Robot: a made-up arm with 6 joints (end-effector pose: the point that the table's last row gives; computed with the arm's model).
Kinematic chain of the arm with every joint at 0, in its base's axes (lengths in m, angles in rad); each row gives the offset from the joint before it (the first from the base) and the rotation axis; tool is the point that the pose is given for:
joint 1: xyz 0 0 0.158 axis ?
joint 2: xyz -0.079 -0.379 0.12 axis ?
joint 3: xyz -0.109 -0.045 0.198 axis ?
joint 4: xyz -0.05 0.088 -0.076 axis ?
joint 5: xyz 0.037 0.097 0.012 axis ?
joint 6: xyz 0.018 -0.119 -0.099 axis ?
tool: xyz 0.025 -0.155 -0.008
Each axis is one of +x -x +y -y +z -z.
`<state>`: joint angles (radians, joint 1 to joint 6).
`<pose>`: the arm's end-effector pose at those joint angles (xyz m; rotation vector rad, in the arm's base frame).
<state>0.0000 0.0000 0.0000 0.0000 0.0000 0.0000</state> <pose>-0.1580 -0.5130 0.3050 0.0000 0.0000 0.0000</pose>
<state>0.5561 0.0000 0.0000 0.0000 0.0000 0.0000</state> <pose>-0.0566 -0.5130 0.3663 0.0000 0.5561 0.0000</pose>
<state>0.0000 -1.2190 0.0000 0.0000 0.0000 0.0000</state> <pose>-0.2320 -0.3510 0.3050 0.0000 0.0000 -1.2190</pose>
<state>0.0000 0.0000 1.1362 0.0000 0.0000 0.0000</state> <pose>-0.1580 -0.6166 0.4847 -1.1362 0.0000 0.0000</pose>
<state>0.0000 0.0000 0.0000 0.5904 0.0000 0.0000</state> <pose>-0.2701 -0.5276 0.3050 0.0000 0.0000 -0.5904</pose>
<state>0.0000 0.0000 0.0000 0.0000 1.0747 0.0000</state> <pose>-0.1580 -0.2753 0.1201 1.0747 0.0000 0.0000</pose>
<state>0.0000 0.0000 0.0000 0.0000 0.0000 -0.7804</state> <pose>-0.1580 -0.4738 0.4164 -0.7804 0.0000 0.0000</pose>
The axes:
joint 1: +y
joint 2: +z
joint 3: -x
joint 4: -z
joint 5: +x
joint 6: +x

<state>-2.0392 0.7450 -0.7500 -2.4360 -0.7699 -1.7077</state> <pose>-0.2550 -0.5615 -0.2652 -0.0288 1.5499 -0.2339</pose>
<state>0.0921 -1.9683 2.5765 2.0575 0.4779 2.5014</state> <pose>-0.1133 -0.3134 0.7164 -0.3965 -0.4277 0.0635</pose>
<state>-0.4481 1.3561 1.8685 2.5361 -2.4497 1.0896</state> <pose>-0.3919 -0.5106 0.2742 0.2015 -1.2020 -1.7811</pose>
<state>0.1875 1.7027 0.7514 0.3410 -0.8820 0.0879</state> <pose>0.0892 -0.5089 0.5851 -0.9470 -1.0440 1.0496</pose>
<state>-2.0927 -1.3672 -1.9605 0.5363 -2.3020 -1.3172</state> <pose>-0.3554 -0.4466 -0.3184 -0.1255 -0.6753 -1.1592</pose>
